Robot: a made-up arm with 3 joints. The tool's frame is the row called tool.
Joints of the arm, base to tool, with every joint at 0 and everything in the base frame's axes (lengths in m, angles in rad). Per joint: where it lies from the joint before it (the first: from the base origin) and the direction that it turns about. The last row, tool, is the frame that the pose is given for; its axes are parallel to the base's.
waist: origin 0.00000 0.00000 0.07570 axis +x
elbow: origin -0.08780 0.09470 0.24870 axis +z
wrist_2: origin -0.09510 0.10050 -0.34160 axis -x
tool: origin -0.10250 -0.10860 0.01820
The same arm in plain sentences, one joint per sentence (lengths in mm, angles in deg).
The arm has three revolute joints in a row. What follows holds with every joint at zero, and every direction is one of the base frame's.
Joint 1 sits 75.7 mm along +z from the base frame's origin and rotates about +x.
Joint 2 sits 87.8 mm along -x and 94.7 mm along +y and 248.7 mm along +z from joint 1 and rotates about +z.
Joint 3 sits 95.1 mm along -x and 100.5 mm along +y and 341.6 mm along -z from joint 2 and rotates about -x.
The tool frame, which is the frame that the pose is given for, sits 102.5 mm along -x and 108.6 mm along -y and 18.2 mm along +z from joint 3; its axes are parallel to the base frame's.

